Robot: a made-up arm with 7 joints.
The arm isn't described. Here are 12 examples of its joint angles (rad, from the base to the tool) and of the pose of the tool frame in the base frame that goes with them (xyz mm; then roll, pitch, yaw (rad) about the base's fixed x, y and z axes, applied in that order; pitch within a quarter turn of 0, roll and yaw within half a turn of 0).
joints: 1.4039 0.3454 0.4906 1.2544 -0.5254 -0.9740 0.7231
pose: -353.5 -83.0 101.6 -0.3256 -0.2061 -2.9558
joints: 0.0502 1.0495 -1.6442 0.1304 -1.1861 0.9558 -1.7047
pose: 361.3 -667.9 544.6 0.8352 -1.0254 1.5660
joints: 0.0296 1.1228 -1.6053 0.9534 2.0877 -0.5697 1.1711
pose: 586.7 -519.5 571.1 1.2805 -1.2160 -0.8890
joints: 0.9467 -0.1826 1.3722 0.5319 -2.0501 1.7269 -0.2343
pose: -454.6 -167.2 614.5 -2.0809 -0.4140 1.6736
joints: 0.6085 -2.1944 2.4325 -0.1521 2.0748 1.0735 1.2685
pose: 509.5 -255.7 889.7 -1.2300 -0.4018 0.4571
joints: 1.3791 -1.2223 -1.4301 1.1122 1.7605 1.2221 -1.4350
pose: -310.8 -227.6 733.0 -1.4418 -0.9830 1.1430
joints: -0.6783 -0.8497 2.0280 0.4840 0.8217 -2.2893 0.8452
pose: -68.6 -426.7 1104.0 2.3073 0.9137 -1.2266
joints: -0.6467 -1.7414 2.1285 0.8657 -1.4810 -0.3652 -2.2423
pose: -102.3 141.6 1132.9 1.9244 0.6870 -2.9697
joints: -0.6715 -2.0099 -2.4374 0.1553 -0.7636 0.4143 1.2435
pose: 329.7 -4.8 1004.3 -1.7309 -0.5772 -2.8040
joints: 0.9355 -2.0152 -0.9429 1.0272 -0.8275 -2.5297 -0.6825
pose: -124.0 -166.8 826.8 -1.5254 -1.1599 -3.0640
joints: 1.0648 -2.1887 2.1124 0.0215 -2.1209 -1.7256 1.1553
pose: 506.2 -191.0 918.7 2.1983 0.0660 -0.5653
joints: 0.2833 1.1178 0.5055 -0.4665 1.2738 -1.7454 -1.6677
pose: 65.3 -639.6 254.9 2.9808 1.2738 -0.7813
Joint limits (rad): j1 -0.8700..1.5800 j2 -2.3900..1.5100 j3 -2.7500..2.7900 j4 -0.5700..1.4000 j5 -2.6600..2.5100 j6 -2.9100..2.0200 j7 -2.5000..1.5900
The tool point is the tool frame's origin. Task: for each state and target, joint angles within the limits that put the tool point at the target. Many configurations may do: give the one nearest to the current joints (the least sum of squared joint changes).
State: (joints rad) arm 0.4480 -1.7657 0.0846 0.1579 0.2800 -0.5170 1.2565
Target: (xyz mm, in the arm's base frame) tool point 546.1 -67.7 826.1
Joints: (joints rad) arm 1.2376 -2.3900 0.8067 0.2296 0.4426 -0.3670 1.2885
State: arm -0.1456 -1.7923 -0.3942 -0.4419 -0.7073 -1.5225 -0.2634
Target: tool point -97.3 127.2 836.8
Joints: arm -0.4657 -2.3900 0.3826 -0.0667 -0.4962 -1.7173 -0.3395
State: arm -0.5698 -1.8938 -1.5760 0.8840 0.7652 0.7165 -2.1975
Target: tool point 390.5 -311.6 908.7
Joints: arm -0.8700 -1.9871 -1.5967 1.0413 0.8301 1.0963 -2.1914
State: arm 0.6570 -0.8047 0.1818 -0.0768 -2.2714 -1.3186 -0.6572
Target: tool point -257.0 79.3 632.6
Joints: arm 1.5133 -0.6660 0.3073 -0.2715 -2.1895 -1.7185 -0.6946
